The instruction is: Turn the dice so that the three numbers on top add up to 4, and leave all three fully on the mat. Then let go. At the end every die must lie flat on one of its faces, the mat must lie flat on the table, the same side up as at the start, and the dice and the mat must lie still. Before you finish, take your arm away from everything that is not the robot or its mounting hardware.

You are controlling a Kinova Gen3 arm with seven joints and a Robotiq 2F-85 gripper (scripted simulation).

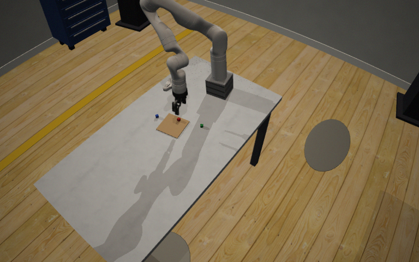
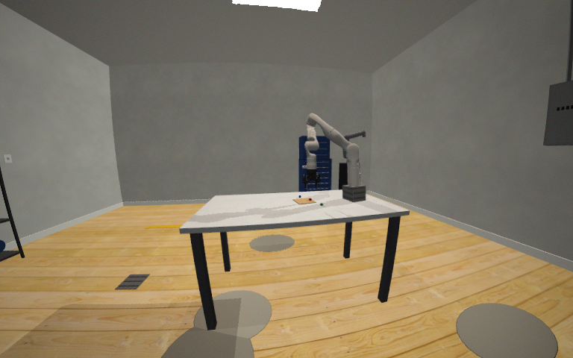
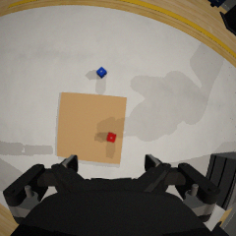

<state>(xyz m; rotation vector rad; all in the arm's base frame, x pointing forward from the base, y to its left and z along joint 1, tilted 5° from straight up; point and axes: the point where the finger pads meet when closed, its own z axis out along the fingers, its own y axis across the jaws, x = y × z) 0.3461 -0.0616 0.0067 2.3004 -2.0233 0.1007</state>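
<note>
The green die lies 20 mm behind my hand, 120 mm to the left of it and 100 mm below it. From my hand the other things lie so: blue die: 40 mm ahead, 150 mm to the right, 100 mm below; then tan mat: 50 mm ahead, 30 mm to the right, 110 mm below; then red die: 20 mm to the right, 100 mm below.
</note>
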